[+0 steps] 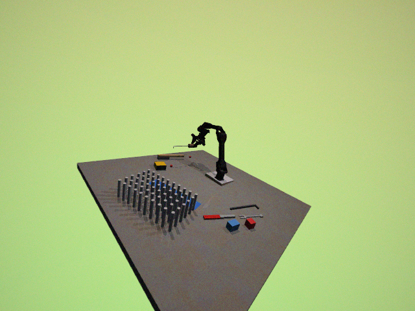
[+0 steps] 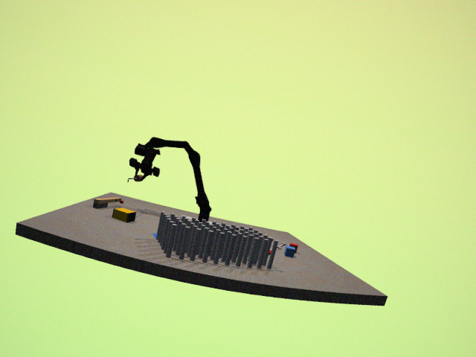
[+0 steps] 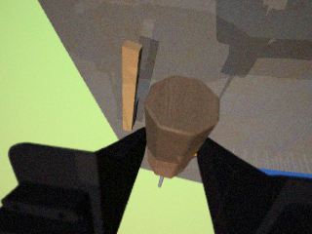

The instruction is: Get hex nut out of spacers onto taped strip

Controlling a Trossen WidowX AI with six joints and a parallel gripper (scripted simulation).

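My gripper tip is 10 cm short of the brown-handled tool and 1 cm to the right of it. From my gripper tip the other things lie so: blue taped strip (40 cm ahead, 44 cm to the left, 17 cm below); yellow block (34 cm ahead, 7 cm to the left, 15 cm below); hex nut (53 cm ahead, 54 cm to the left, 17 cm below).
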